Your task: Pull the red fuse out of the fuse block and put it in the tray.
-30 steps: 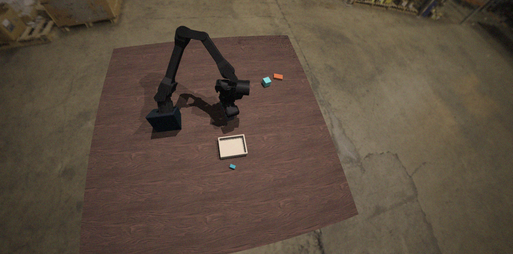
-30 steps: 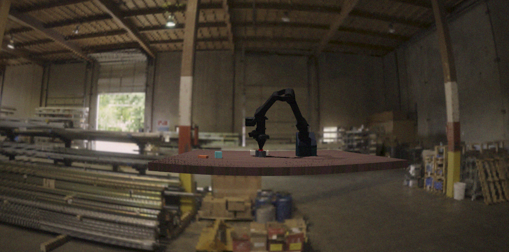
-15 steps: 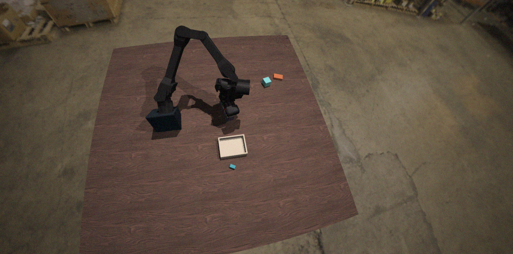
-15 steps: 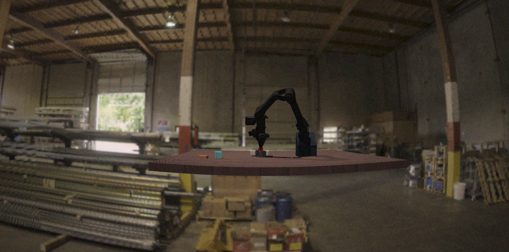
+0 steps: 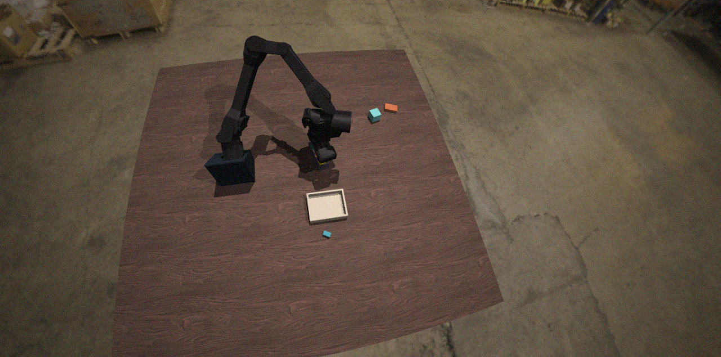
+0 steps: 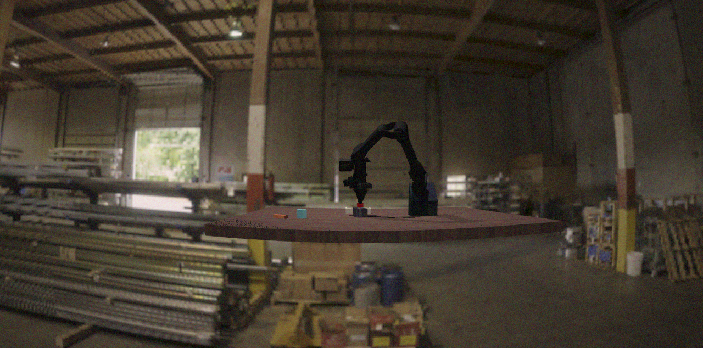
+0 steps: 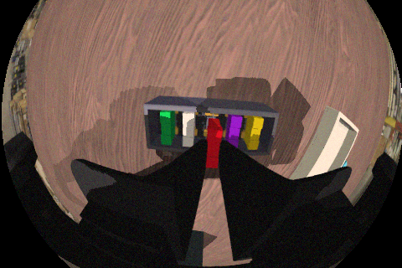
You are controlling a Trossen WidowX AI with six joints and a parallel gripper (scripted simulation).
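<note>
My gripper tip is 4 cm above the purple fuse and 2 cm to the left of it. Round my gripper tip: yellow fuse: 4 cm to the right, 4 cm below; then red fuse: 1 cm below; then white fuse: 4 cm below, 2 cm to the left.
</note>
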